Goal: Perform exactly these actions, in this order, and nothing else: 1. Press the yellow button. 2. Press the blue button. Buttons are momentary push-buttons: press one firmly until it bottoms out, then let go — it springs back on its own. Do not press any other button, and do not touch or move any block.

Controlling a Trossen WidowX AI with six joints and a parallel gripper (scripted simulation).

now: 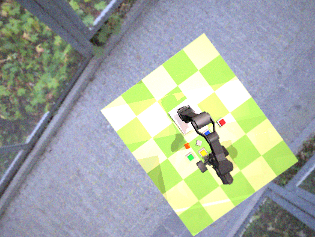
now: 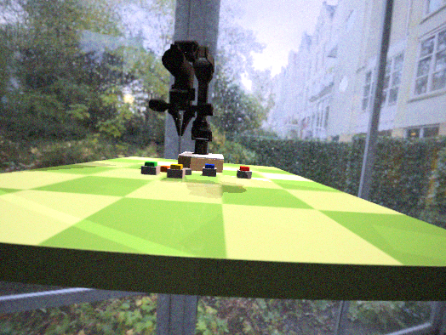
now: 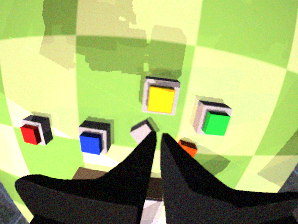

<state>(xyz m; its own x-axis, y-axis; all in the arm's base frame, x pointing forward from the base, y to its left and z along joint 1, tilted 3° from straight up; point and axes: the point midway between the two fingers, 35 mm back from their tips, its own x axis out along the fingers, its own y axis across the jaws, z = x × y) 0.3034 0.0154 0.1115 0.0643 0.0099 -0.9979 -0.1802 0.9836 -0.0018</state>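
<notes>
My gripper tip is now 100 mm past the blue button, 80 mm to the right of it and 90 mm above it. Round my gripper tip: yellow button: 10 mm to the right, 90 mm below; pale block: 70 mm behind, 120 mm below; green button: 10 mm behind, 100 mm to the right, 90 mm below.
</notes>
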